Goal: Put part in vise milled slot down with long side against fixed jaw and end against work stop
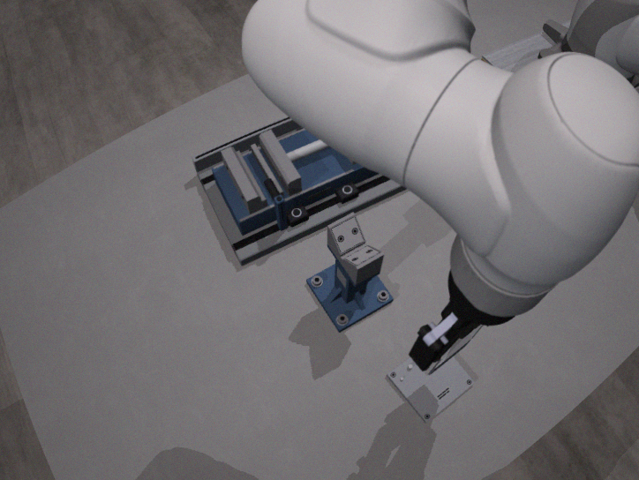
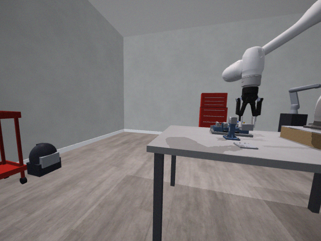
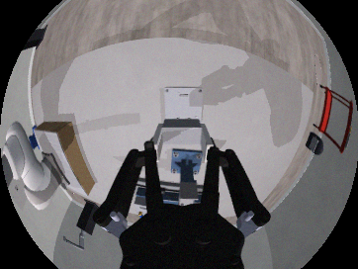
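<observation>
Now: hand 10 mm to the right of the infeed plate and 140 mm above it. Also, from my hand: part 10 mm to the right, 30 mm below; work stop 20 mm ahead, 320 mm to the right, 50 mm below; blue post 20 mm ahead, 300 mm to the right, 80 mm below.
</observation>
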